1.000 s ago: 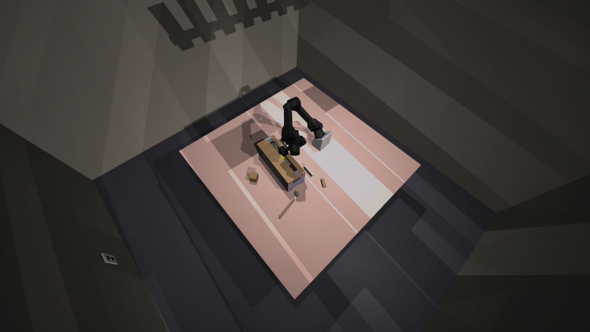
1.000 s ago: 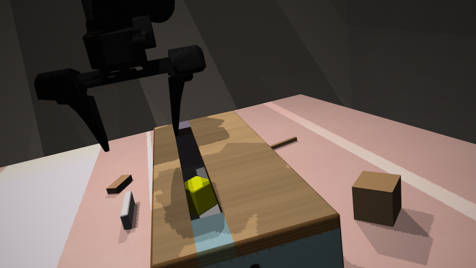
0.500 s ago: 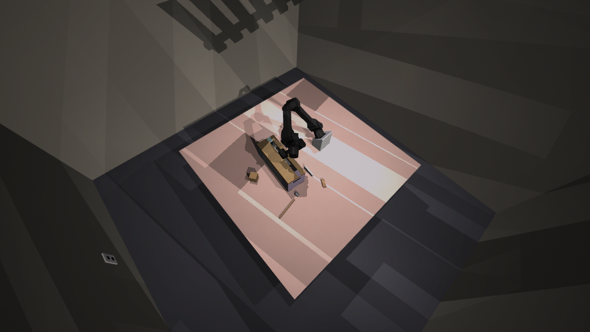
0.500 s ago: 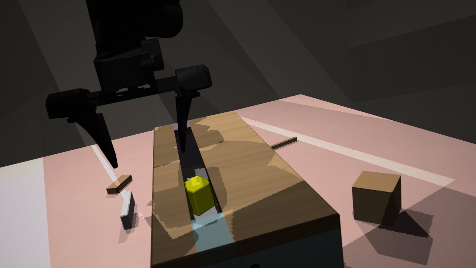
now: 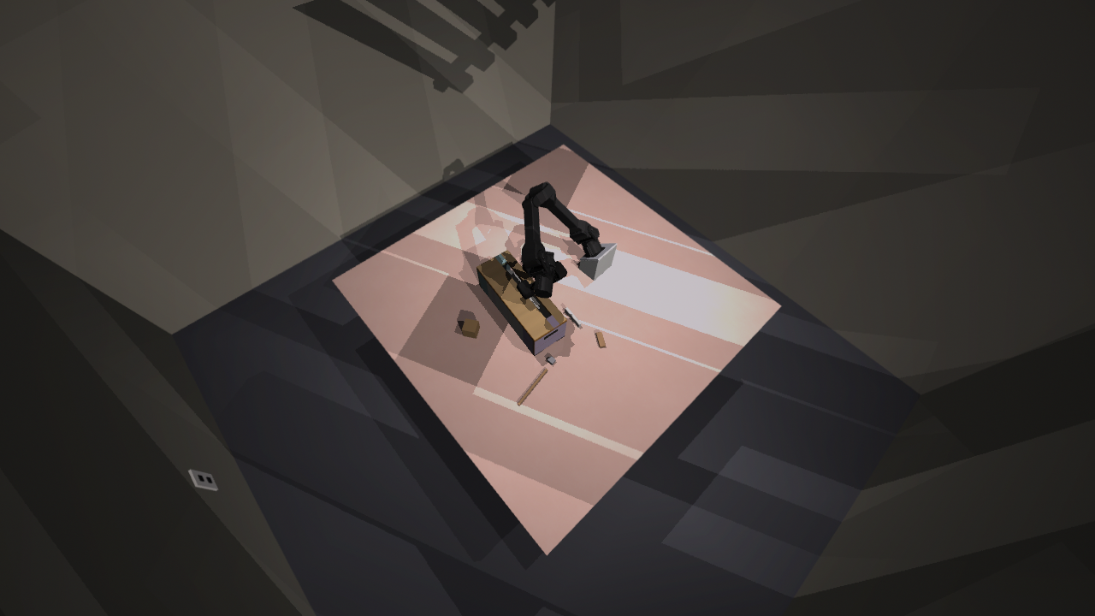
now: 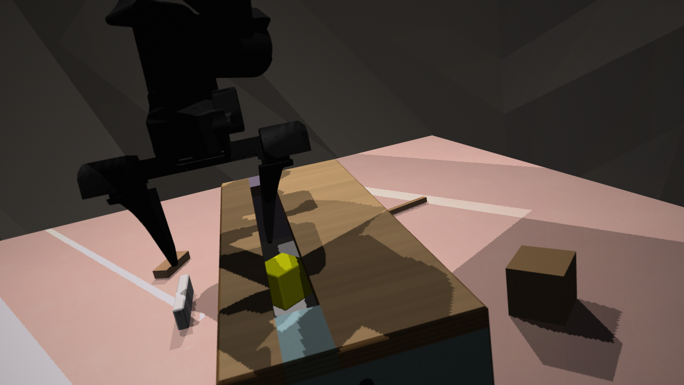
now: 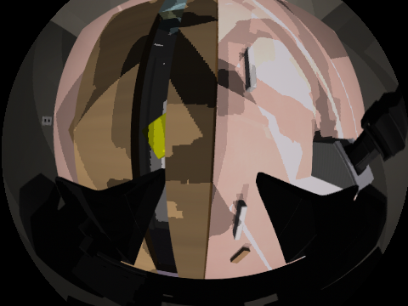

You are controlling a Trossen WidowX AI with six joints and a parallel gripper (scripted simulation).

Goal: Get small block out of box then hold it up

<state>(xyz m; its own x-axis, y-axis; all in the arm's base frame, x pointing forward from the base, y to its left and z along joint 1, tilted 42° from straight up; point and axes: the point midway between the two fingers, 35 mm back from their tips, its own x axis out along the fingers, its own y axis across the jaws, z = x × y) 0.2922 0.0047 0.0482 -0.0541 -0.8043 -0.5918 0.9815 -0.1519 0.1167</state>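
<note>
Now: gripper tip 40 mm short of the yellow block, 40 mm to the left of it and 20 mm above it. Also, from my gripper tip: grey piece (150 mm ahead, 200 mm to the left, 100 mm below); wooden-topped box (30 mm ahead, 20 mm to the right, 50 mm below); brown cube (270 mm ahead, 100 mm to the right, 80 mm below).
</note>
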